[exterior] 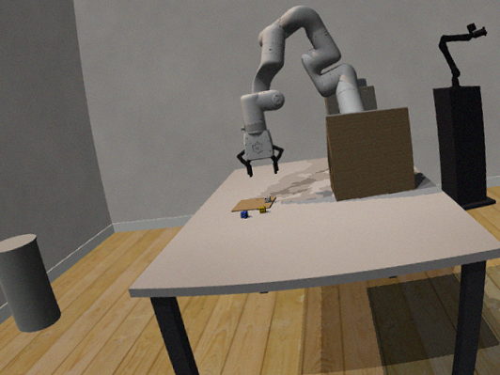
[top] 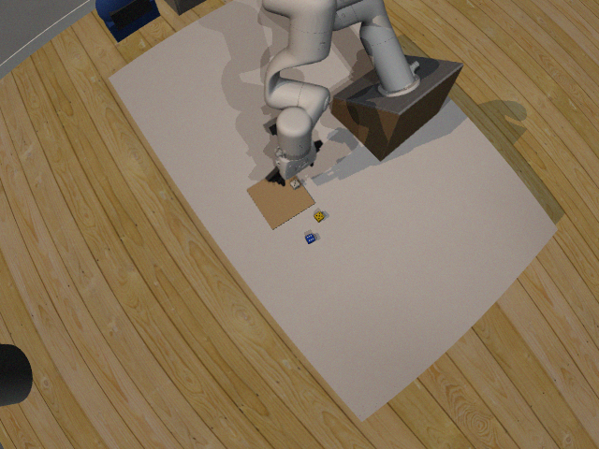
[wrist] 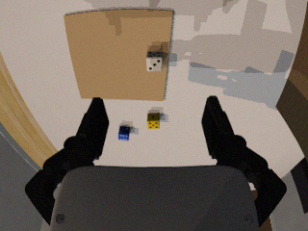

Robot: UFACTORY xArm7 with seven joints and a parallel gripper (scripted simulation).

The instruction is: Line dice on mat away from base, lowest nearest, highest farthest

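Now: the yellow die 110 mm to the left of my hand, 110 mm below it and 20 mm ahead of it. From my hand the other things lie so: blue die 140 mm to the left, 110 mm below, 80 mm ahead; brown mat 110 mm below, 50 mm ahead, 10 mm to the right; white die 100 mm below.
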